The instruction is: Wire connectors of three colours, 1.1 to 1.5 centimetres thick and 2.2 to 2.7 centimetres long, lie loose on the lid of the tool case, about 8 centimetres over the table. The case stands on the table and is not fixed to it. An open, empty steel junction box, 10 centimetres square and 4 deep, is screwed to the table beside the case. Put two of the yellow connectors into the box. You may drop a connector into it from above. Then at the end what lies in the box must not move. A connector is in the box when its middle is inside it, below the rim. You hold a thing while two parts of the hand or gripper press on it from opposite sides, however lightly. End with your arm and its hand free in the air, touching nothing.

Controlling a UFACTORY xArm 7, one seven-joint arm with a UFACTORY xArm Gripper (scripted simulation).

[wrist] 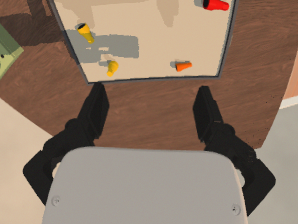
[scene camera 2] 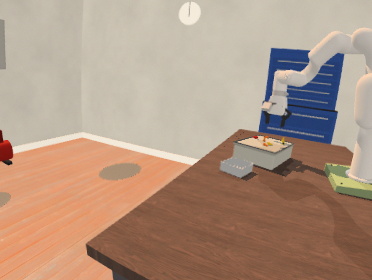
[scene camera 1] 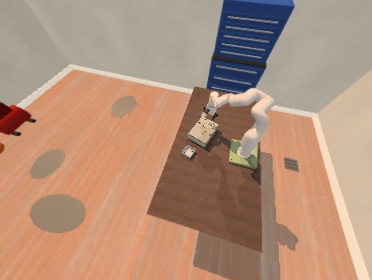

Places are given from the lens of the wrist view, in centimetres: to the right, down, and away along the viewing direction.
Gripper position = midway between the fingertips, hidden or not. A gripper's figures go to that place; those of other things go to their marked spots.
my gripper (wrist: 151, 95): 0, -1, 13
tool case (wrist: 146, 47): 0, -8, 18
